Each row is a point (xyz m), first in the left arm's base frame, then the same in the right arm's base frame.
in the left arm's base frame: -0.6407 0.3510 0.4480
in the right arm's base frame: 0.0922 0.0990 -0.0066
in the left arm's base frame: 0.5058 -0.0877 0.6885
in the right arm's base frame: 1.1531 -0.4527 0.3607
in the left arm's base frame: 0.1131 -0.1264 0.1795
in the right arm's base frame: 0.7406 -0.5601 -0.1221
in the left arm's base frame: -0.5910 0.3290 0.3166
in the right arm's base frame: 0.1322 0.0331 -0.1261
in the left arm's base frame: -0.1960 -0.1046 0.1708
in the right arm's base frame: 0.4399 -0.4870 -0.1403
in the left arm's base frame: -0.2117 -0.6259 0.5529
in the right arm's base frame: 0.3482 -0.8709 0.3717
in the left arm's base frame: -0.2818 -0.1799 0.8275
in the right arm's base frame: 0.3673 -0.3613 0.5102
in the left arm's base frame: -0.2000 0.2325 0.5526
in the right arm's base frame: 0.5091 -0.0623 0.1323
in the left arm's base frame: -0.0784 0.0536 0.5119
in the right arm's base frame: 0.5961 -0.2642 0.1445
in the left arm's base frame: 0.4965 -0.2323 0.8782
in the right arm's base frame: 1.1259 -0.5351 0.5830
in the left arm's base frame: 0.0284 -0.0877 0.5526
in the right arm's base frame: 0.6781 -0.4054 0.2243
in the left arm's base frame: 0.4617 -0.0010 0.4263
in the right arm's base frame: 1.1148 -0.4354 0.0842
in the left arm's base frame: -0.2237 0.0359 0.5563
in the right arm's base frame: 0.4517 -0.2428 0.1903
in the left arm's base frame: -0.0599 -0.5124 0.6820
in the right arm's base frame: 0.5222 -0.7550 0.4659
